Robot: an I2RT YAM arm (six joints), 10 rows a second.
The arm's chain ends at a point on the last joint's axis. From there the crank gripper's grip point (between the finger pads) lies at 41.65 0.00 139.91 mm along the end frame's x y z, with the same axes.
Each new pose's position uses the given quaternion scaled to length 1; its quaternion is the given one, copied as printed.
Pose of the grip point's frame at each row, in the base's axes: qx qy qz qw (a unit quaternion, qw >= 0); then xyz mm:
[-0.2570 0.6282 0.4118 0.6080 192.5 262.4 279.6]
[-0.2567 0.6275 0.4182 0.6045 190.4 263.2 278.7]
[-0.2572 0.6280 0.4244 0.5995 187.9 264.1 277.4]
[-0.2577 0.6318 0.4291 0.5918 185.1 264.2 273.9]
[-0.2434 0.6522 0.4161 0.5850 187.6 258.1 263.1]
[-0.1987 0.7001 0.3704 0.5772 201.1 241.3 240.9]
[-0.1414 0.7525 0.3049 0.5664 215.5 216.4 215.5]
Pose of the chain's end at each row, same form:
[-0.2570 0.6282 0.4118 0.6080 120.6 138.9 309.2]
[-0.2567 0.6275 0.4182 0.6045 120.0 138.7 308.0]
[-0.2572 0.6280 0.4244 0.5995 119.3 138.6 306.8]
[-0.2577 0.6318 0.4291 0.5918 118.4 138.1 304.6]
[-0.2434 0.6522 0.4161 0.5850 117.4 135.3 299.0]
[-0.1987 0.7001 0.3704 0.5772 119.2 130.4 289.0]
[-0.1414 0.7525 0.3049 0.5664 121.6 124.3 278.7]

